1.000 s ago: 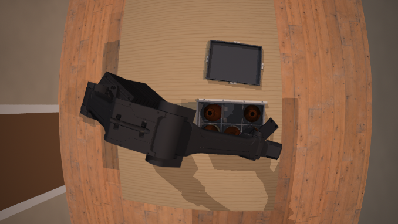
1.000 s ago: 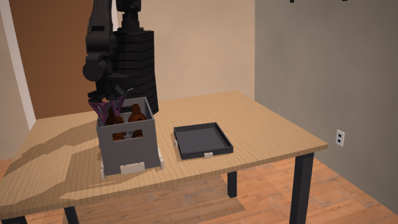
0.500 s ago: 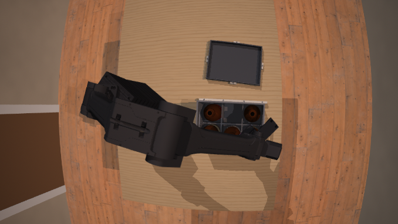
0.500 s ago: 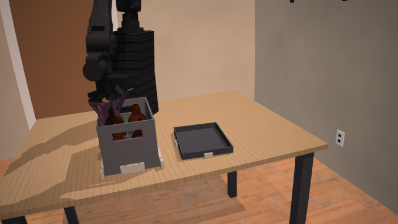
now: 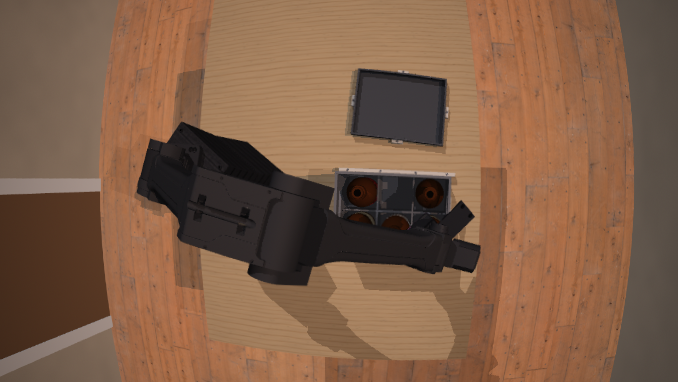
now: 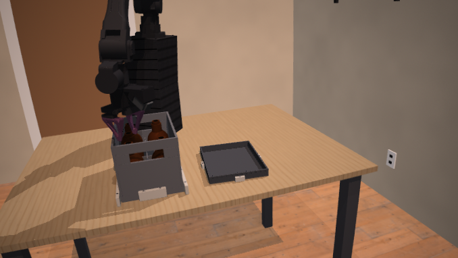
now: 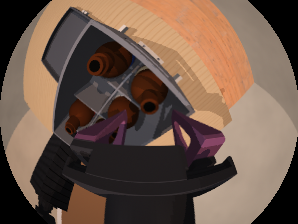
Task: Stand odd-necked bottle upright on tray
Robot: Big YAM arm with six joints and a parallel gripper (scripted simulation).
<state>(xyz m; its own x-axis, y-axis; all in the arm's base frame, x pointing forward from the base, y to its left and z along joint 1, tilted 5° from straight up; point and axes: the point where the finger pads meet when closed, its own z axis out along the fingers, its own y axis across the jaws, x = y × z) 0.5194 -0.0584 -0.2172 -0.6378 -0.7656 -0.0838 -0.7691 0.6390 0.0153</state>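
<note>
The grey crate is 100 mm below my hand, 100 mm behind it and 40 mm to the left of it. Round my hand: dark tray: 320 mm to the left, 180 mm below, 120 mm behind.
</note>
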